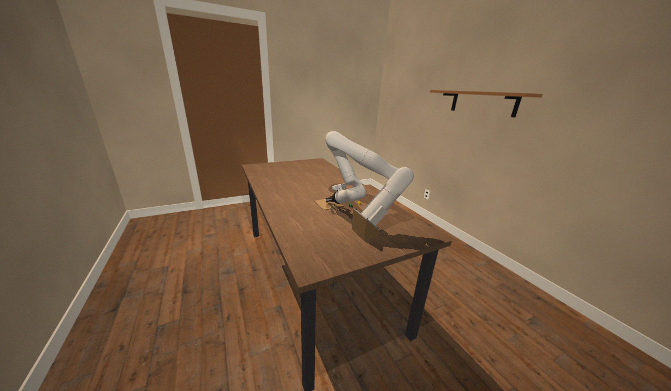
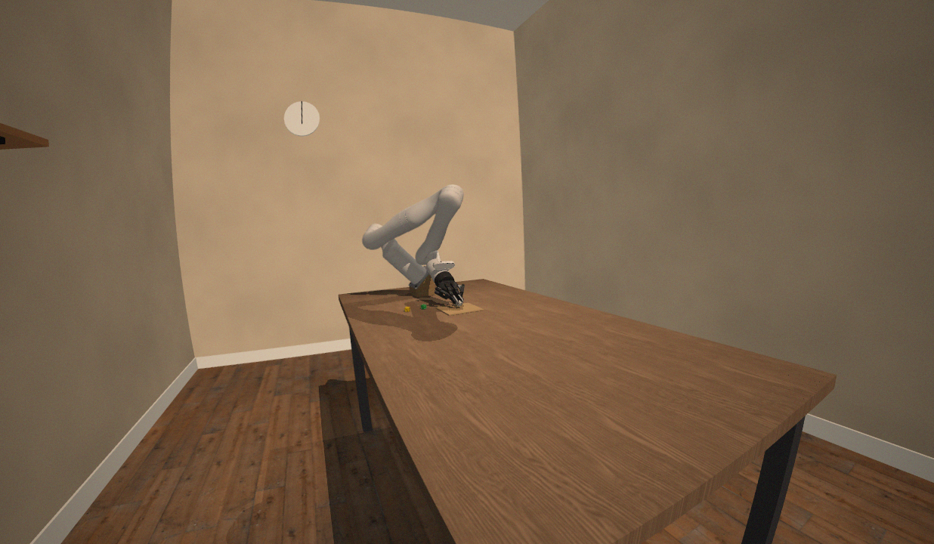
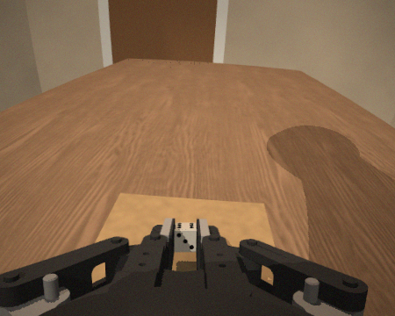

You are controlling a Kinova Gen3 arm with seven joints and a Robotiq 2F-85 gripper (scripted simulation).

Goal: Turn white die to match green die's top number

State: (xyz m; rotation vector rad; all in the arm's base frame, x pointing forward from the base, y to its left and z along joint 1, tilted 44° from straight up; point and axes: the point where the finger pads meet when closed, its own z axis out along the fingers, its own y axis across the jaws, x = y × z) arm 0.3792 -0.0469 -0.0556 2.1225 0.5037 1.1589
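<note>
The tan mat lies 3 cm below my hand and 1 cm ahead of it. From my hand the other things lie so: green die: 11 cm to the right, 8 cm behind, 3 cm below; white die: 1 cm below, 1 cm ahead; yellow die: 18 cm to the right, 8 cm behind, 3 cm below.
</note>
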